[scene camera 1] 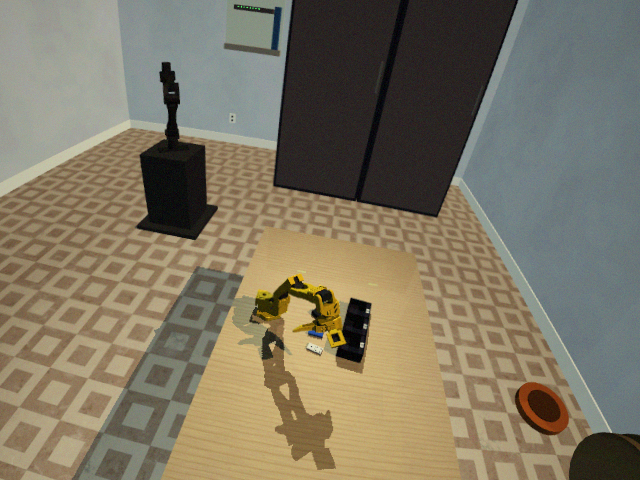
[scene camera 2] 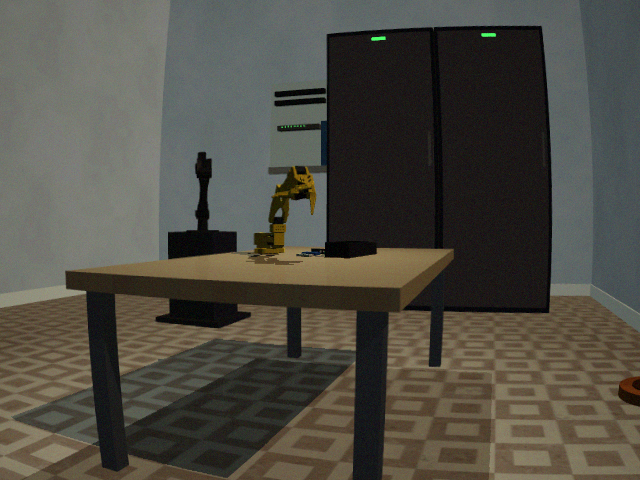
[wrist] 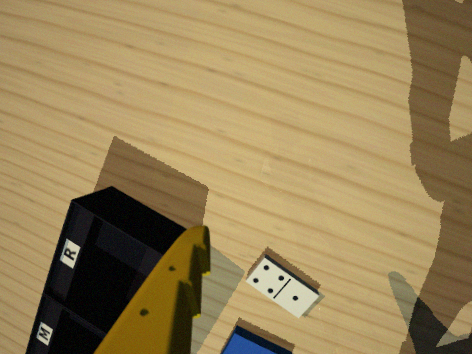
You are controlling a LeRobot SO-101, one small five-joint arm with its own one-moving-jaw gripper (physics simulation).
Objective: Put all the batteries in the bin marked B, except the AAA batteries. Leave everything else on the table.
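Seen in the pictures: hand at its tool point: (scene camera 2: 311, 213) (wrist: 208, 243); arm's base at its link origin: (scene camera 1: 275, 310) (scene camera 2: 274, 252).
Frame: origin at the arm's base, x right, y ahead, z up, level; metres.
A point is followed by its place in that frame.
My gripper (scene camera 1: 316, 329) (scene camera 2: 311, 206) is fully open and empty, high above the table beside the bins. In the wrist view one notched yellow jaw (wrist: 162, 295) @(x 0.213, y 0.211, z 0.157 m) shows, overlapping the bins in the picture. The black three-part bin row (scene camera 1: 351, 354) @(x 0.157, y 0.281, z 0.032 m) (scene camera 2: 341, 250) @(x 0.158, y 0.290, z 0.022 m) (wrist: 145, 215) @(x 0.156, y 0.276, z 0.014 m) stands on the table; the wrist view shows the labels R (wrist: 70, 254) @(x 0.119, y 0.313, z 0.042 m) and M (wrist: 44, 334) @(x 0.035, y 0.325, z 0.042 m), and the B label does not show there. A blue piece (scene camera 1: 315, 334) @(x 0.082, y 0.157, z 0.008 m) (wrist: 255, 345) @(x 0.083, y 0.163, z 0.010 m) lies near the bins, cut off in the wrist view; I cannot tell whether it is a battery. No battery is clearly recognisable.
A white domino (scene camera 1: 314, 348) @(x 0.139, y 0.160, z 0.007 m) (wrist: 283, 286) @(x 0.139, y 0.161, z 0.007 m) lies flat beside the blue piece, with a small gap between them. Both lie on the wooden table (scene camera 1: 310, 413) @(x 0.361, y 0.174, z 0.000 m) (scene camera 2: 248, 279) @(x 0.873, y 0.300, z 0.000 m). The arm's shadow falls across the table. A second, dark arm (scene camera 1: 171, 111) (scene camera 2: 203, 191) stands on a pedestal behind.
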